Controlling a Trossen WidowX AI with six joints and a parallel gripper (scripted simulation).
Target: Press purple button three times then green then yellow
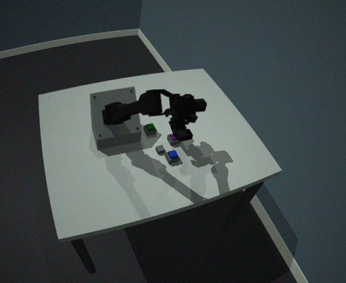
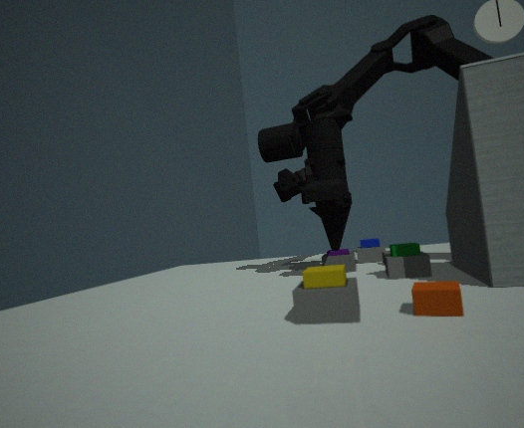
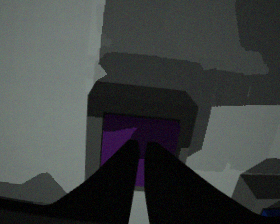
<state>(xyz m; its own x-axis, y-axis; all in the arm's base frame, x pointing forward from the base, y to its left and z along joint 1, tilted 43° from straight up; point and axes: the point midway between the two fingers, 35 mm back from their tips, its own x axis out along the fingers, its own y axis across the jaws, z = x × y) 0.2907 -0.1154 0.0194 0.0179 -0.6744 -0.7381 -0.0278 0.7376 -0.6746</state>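
Now: the purple button 1 cm below my gripper tip. Also, from my gripper tip: small grey block: 9 cm behind, 4 cm to the right, 2 cm below; then blue button: 10 cm to the right, 5 cm behind; then green button: 9 cm to the left, 9 cm behind.
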